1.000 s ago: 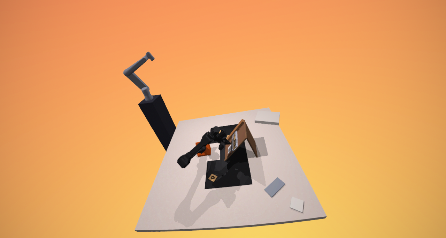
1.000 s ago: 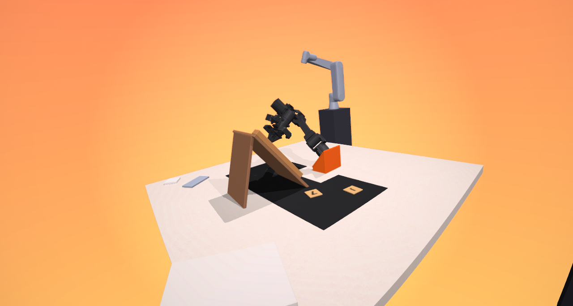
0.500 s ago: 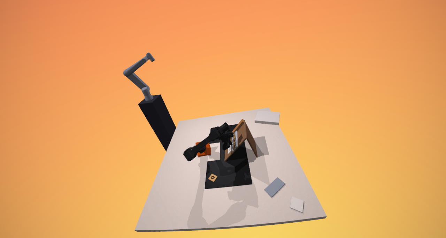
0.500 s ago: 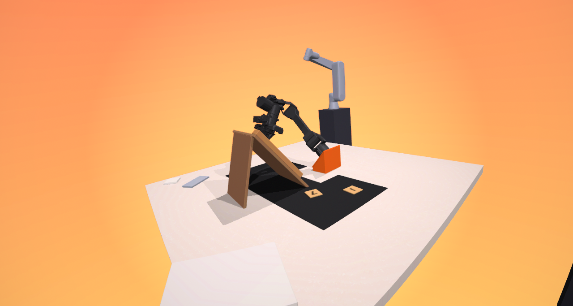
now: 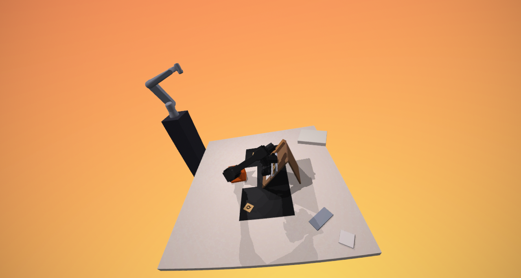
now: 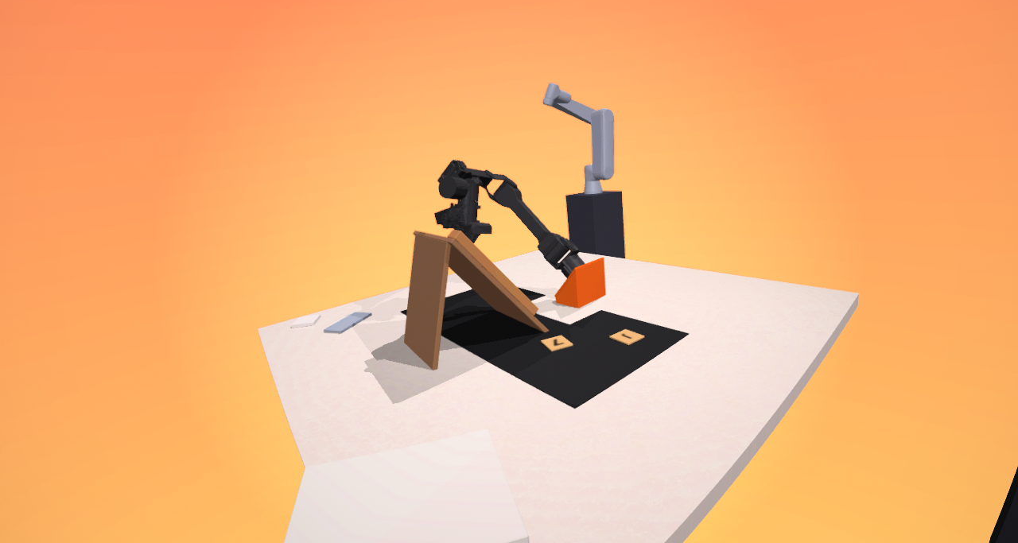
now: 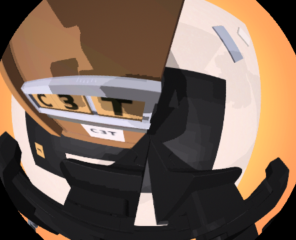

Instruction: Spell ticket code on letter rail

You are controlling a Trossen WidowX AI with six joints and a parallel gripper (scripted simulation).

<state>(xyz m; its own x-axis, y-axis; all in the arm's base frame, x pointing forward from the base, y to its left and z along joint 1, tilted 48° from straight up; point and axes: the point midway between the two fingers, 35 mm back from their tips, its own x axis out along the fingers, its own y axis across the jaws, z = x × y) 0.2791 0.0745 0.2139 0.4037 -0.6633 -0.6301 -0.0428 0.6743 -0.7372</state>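
Now: gripper tip 10 cm above the white ticket, 7 cm to the right of it and 4 cm past it. The rest, counted from my gripper tip: black mat: 18 cm below, 13 cm to the left, 12 cm behind; then grey slab: 32 cm ahead, 25 cm to the right, 18 cm below; then white square: 44 cm ahead, 37 cm to the right, 18 cm below.
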